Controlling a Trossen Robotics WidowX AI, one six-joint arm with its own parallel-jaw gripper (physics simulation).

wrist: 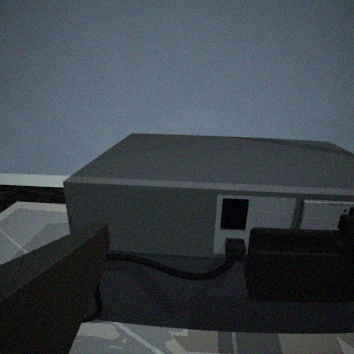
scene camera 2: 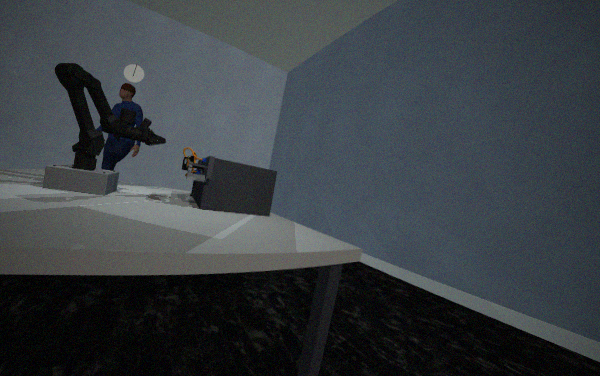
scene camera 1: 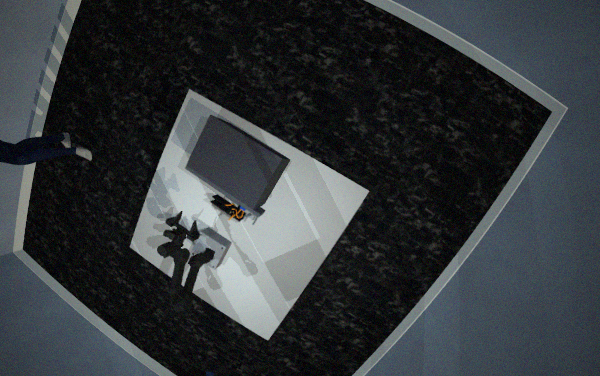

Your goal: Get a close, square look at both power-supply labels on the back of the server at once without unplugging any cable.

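Seen in the pictures: gripper, fingertip midpoint: (wrist: 228, 238) (scene camera 2: 165, 141) (scene camera 1: 188, 215); arm's base at its link origin: (scene camera 2: 83, 168) (scene camera 1: 209, 253).
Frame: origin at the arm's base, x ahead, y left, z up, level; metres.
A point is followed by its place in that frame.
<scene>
The dark grey server (scene camera 1: 237, 160) @(x 0.655, y -0.034, z 0.135 m) (scene camera 2: 237, 187) @(x 0.579, y -0.219, z 0.030 m) (wrist: 145, 215) @(x 0.484, y 0.141, z 0.098 m) sits on the table. In the wrist view its back shows obliquely from above. One pale power-supply unit (wrist: 272, 214) @(x 0.463, y 0.000, z 0.108 m) has a black rectangle and a green light; a second unit (wrist: 320, 215) @(x 0.447, y -0.048, z 0.113 m) is partly hidden at the right. No label can be read. A black cable (wrist: 190, 276) @(x 0.444, y 0.091, z 0.042 m) runs to a plug (wrist: 235, 248) @(x 0.449, y 0.043, z 0.075 m) at the first unit. A black block (scene camera 1: 218, 201) @(x 0.407, y -0.004, z 0.120 m) (wrist: 297, 265) @(x 0.377, y 0.011, z 0.105 m) stands before the units. My gripper (scene camera 1: 185, 223) @(x 0.290, y 0.097, z 0.189 m) (scene camera 2: 163, 141) @(x 0.290, y 0.097, z 0.189 m) (wrist: 228, 238) @(x 0.290, y 0.097, z 0.189 m) is open and empty, above the table and apart from the server.
Orange cables (scene camera 1: 236, 213) @(x 0.400, y -0.129, z 0.140 m) (scene camera 2: 188, 151) @(x 0.376, y -0.120, z 0.155 m) loop beside the server's back. The arm stands on a grey base box (scene camera 2: 80, 180) @(x 0.011, y -0.081, z -0.039 m) on the pale table (scene camera 1: 300, 220) @(x 0.440, y -0.445, z -0.082 m) (scene camera 2: 225, 262) @(x 0.367, y -0.694, z -0.099 m). A person in blue (scene camera 1: 30, 150) (scene camera 2: 127, 111) stands beyond the table.
</scene>
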